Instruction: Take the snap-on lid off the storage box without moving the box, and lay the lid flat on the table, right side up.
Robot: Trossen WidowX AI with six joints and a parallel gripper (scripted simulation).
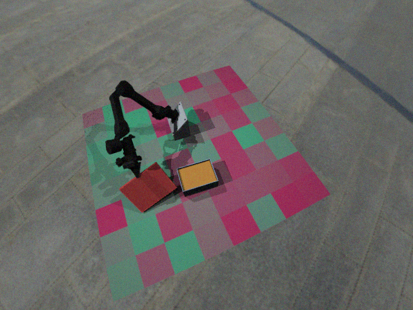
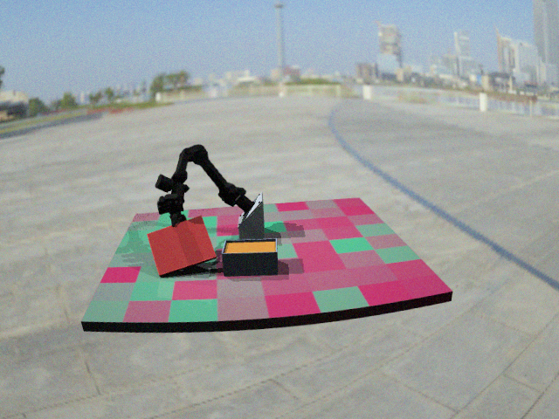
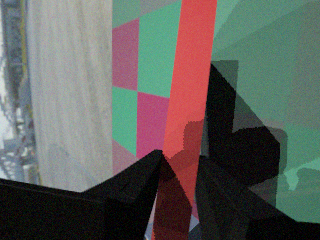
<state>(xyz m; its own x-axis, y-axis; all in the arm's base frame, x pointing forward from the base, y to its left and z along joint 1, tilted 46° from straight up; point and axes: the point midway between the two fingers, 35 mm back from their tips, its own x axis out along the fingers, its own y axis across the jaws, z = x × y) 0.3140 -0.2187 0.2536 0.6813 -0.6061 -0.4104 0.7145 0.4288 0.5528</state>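
My gripper tip is 6 cm short of the red lid, 6 cm above it and 2 cm to the right of it. Round my gripper tip: storage box 29 cm to the left, 11 cm below, 10 cm ahead.
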